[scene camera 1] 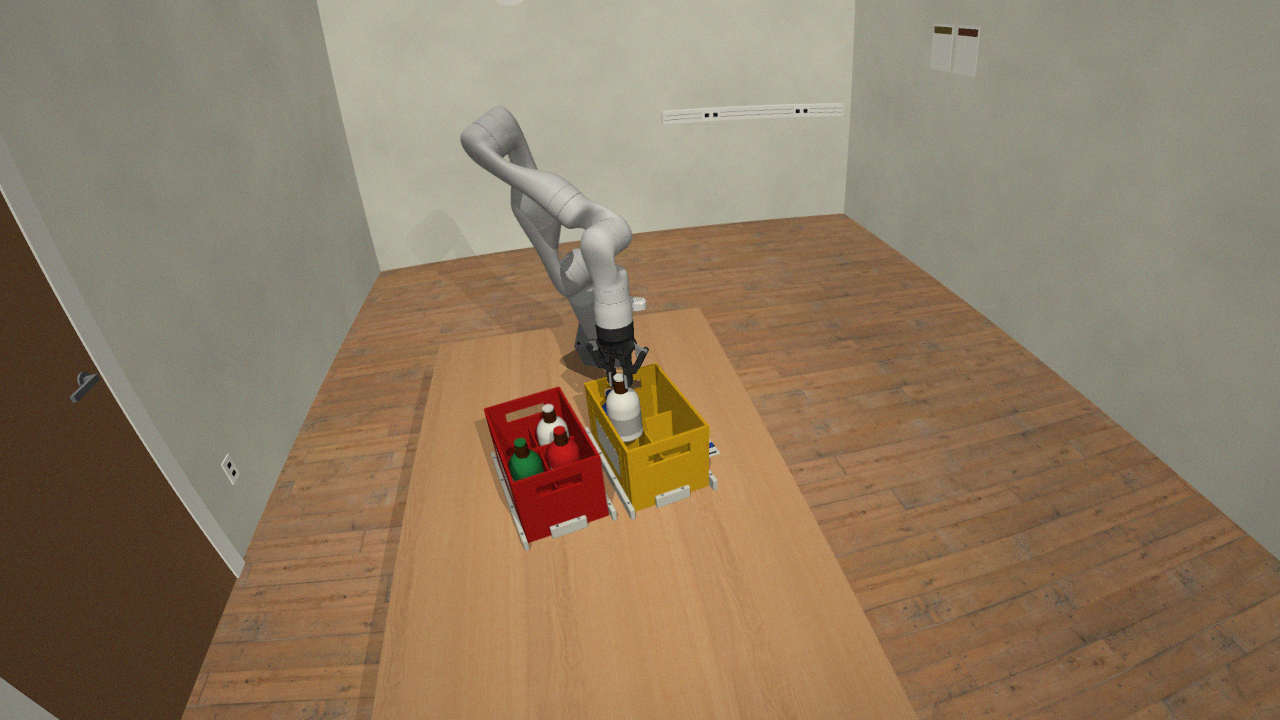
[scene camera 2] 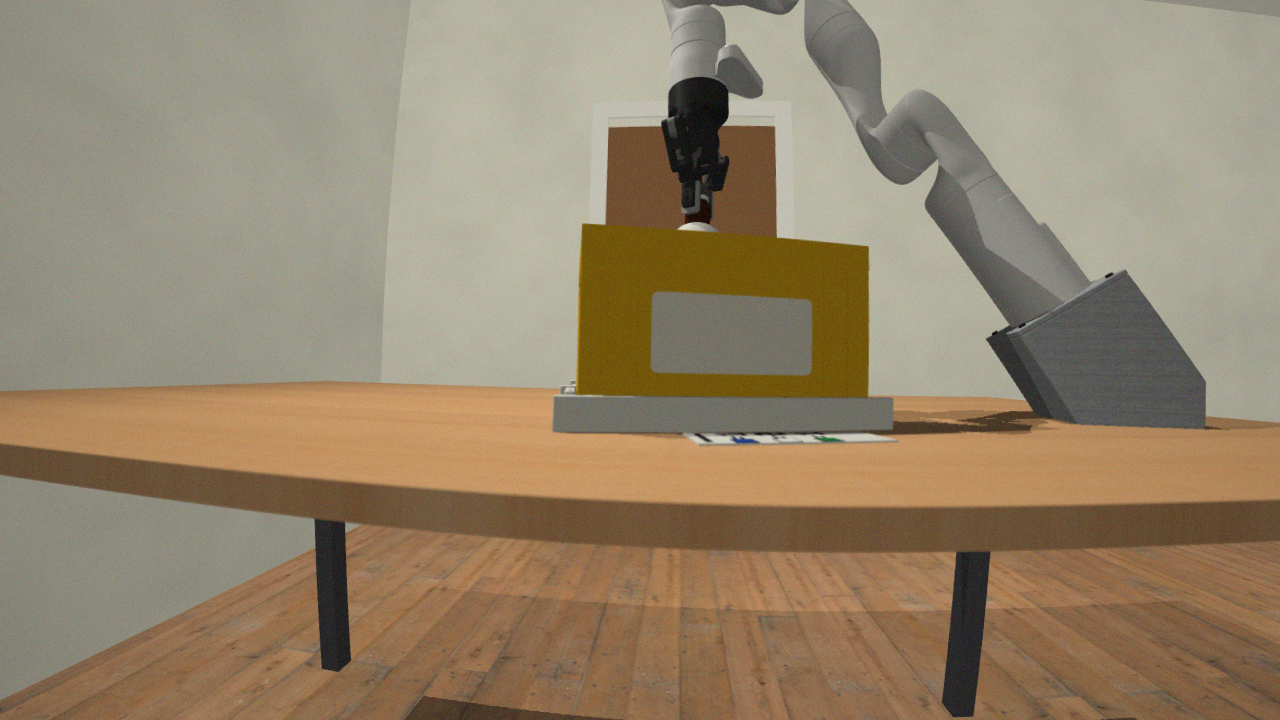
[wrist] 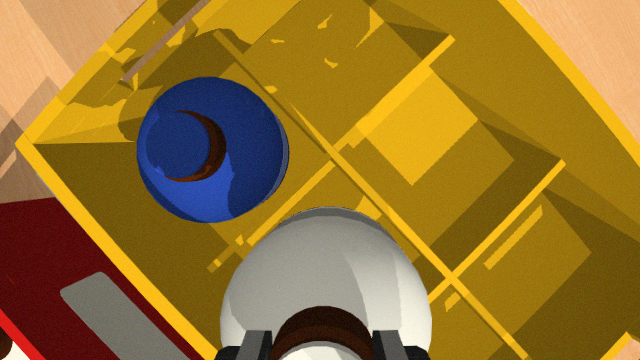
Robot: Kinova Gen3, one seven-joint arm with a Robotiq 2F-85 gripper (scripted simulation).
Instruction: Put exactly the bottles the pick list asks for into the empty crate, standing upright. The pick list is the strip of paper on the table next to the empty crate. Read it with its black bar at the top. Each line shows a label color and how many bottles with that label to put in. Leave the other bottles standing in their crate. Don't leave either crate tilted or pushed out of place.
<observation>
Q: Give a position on a red crate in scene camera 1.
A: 537,514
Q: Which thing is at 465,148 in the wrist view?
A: A yellow crate.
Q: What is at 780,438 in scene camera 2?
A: A pick list.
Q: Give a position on a yellow crate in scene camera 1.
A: At 683,459
</observation>
